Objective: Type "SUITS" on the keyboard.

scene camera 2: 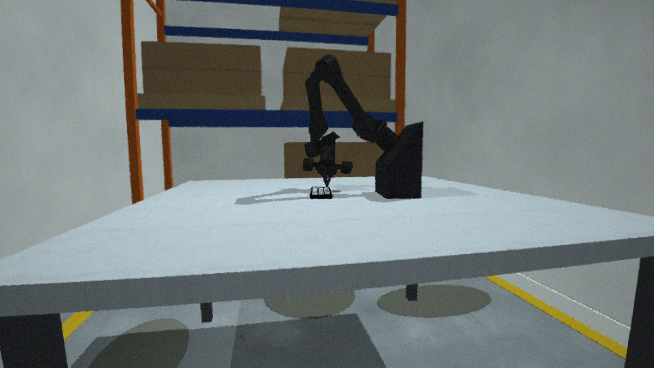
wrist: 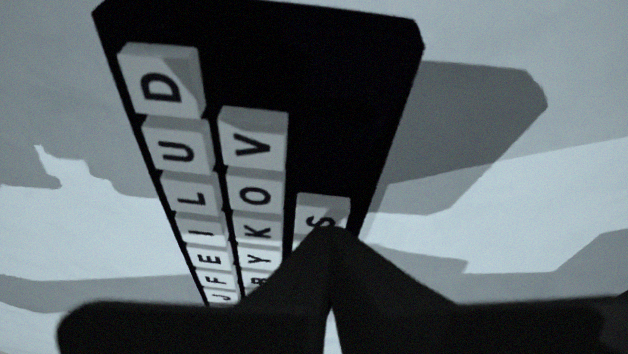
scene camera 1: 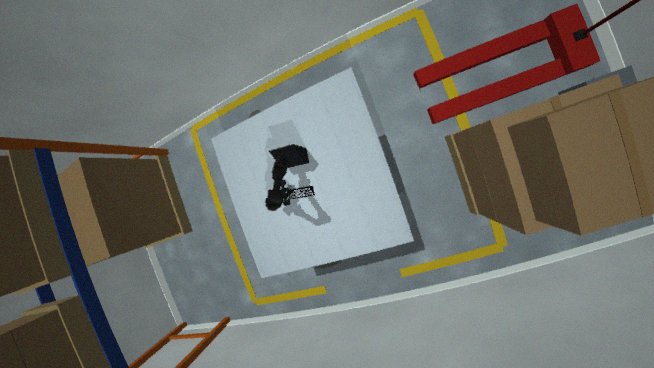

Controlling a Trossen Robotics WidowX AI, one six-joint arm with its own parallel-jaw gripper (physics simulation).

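Seen in the pictures: gripper, fingertip midpoint: [scene camera 2: 327, 186] [wrist: 327, 239] [scene camera 1: 293, 191]; arm's base, origin of the base link: [scene camera 2: 393, 144] [scene camera 1: 281, 158].
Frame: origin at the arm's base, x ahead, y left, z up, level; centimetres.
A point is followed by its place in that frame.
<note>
The black keyboard [scene camera 1: 300, 192] {x 25.9, y -2.2, z -15.9 cm} [scene camera 2: 320, 195] {x 28.2, y 7.6, z -16.4 cm} [wrist: 320, 100] {x 22.9, y -11.4, z -16.3 cm} lies flat on the table, with pale letter keys in three columns in the wrist view. The S key [wrist: 320, 212] {x 23.2, y -7.6, z -15.7 cm} is at the top of the right column. The U key [wrist: 176, 151] {x 26.8, y -10.3, z -15.7 cm} and the I key [wrist: 201, 233] {x 27.5, y -6.3, z -15.7 cm} are in the left column. No T key shows in the wrist view; my fingers hide the lower part of the middle and right columns. My gripper [scene camera 2: 327, 185] {x 23.0, y -6.7, z -15.3 cm} [wrist: 327, 239] {x 23.0, y -6.7, z -15.3 cm} is shut and empty, pointing down. Its tips overlap the lower edge of the S key; I cannot tell whether they touch it.
The arm's black base [scene camera 1: 296, 155] {x 2.0, y 10.9, z -0.2 cm} [scene camera 2: 400, 167] {x 3.2, y 13.0, z -7.4 cm} stands on the white table [scene camera 1: 345, 120] {x -10.5, y 48.4, z -17.6 cm} [scene camera 2: 350, 230] {x 29.8, y 47.2, z -17.5 cm} beside the keyboard. Around the table are a storage rack [scene camera 1: 60, 215] [scene camera 2: 401, 45], cardboard boxes [scene camera 1: 595, 165] [scene camera 2: 200, 72] and a red pallet jack [scene camera 1: 575, 42].
</note>
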